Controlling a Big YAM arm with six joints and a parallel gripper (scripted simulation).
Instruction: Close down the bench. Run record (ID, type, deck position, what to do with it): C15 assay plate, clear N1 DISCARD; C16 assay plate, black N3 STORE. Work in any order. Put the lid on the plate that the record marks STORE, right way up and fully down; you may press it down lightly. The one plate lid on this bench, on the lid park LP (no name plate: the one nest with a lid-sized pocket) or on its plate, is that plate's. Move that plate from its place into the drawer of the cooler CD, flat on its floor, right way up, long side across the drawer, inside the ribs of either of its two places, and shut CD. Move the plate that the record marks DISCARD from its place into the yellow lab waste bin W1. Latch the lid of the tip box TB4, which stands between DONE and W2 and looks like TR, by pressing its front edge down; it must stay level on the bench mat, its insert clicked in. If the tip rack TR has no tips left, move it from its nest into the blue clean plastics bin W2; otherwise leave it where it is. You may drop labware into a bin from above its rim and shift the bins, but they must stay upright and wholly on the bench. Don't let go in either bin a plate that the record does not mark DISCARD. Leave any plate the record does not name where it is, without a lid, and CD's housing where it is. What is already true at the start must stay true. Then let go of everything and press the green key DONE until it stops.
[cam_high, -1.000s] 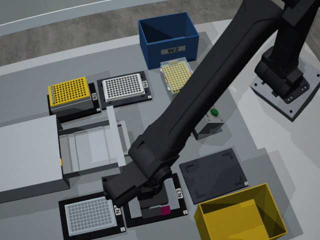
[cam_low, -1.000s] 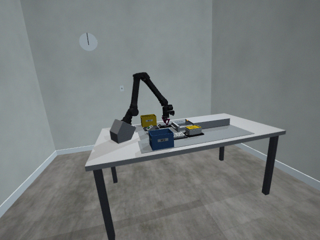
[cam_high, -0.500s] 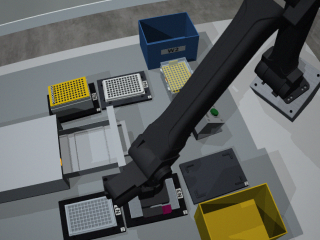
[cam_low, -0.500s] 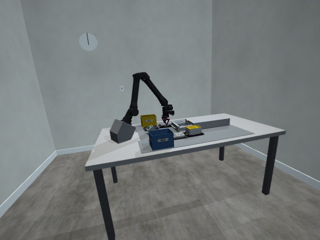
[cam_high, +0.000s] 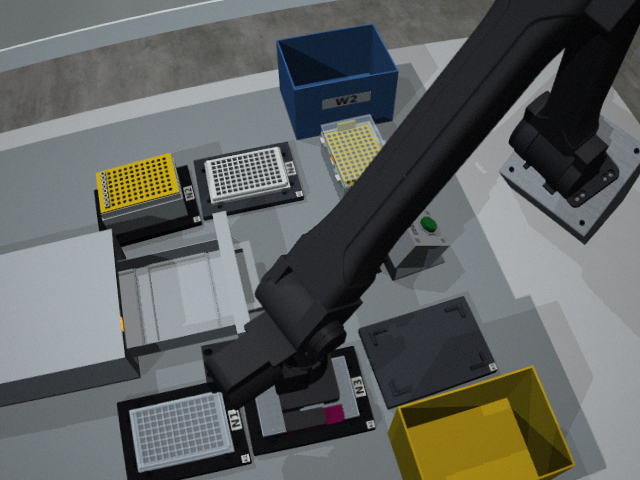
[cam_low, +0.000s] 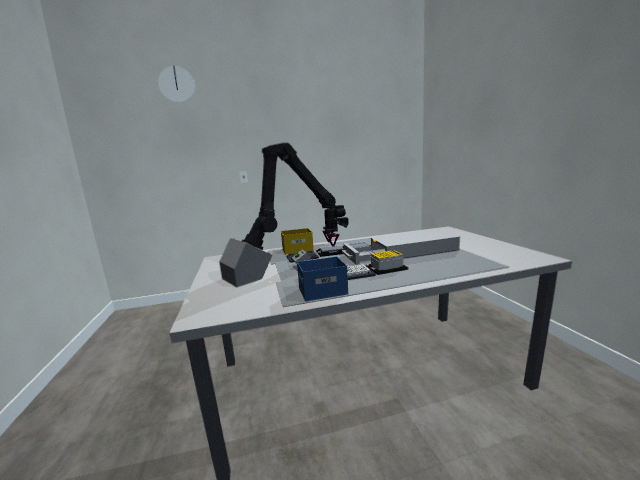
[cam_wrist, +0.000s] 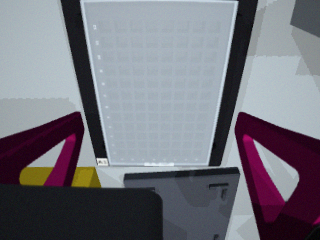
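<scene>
Now: the plate lid 3 cm below my hand. From my hand the other things lie so: nest n1: 17 cm ahead, 5 cm below, 2 cm to the right; nest N3: 5 cm below; black plate: 4 cm below.
</scene>
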